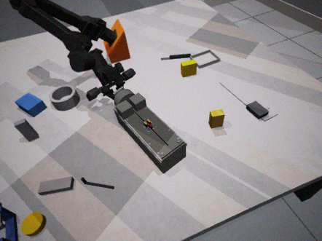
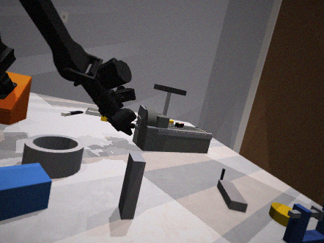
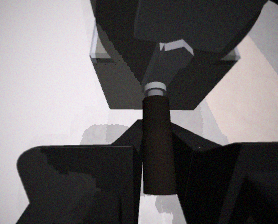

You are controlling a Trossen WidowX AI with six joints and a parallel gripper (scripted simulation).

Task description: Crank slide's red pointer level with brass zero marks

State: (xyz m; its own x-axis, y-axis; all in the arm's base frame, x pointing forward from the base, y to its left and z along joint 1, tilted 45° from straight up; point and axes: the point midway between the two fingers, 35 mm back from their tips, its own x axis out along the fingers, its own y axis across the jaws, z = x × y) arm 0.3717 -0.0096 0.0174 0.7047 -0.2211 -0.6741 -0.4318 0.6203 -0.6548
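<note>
My gripper tip is 3 cm below the dark crank handle, 2 cm past it and 1 cm to the left of it. From my gripper tip the other things lie so: black hex key: 26 cm ahead, 13 cm to the right, 2 cm below; blue block: 35 cm to the right, 13 cm behind, 1 cm below; red pointer: 17 cm ahead, 7 cm to the left, 5 cm above.
</note>
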